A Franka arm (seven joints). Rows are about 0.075 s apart.
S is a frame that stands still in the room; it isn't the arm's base.
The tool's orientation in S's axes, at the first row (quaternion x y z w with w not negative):
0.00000, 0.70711, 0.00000, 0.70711
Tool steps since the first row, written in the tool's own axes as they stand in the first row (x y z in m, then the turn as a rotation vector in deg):
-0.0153, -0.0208, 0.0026, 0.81, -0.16, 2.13
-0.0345, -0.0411, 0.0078, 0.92, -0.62, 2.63
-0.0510, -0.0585, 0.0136, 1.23, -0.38, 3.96
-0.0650, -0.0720, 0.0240, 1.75, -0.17, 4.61
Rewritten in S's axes. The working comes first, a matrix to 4 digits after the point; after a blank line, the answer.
The tool's axes in the first row as the columns of a matrix, in S's axes (used below as rounded here):
0.0000, 0.0000, 1.0000
0.0000, 1.0000, 0.0000
-1.0000, 0.0000, 0.0000

0.0026, -0.0208, 0.0153, 2.13, -0.16, -0.81
0.0078, -0.0411, 0.0345, 2.63, -0.62, -0.92
0.0136, -0.0585, 0.0510, 3.96, -0.38, -1.23
0.0240, -0.0720, 0.0650, 4.61, -0.17, -1.75

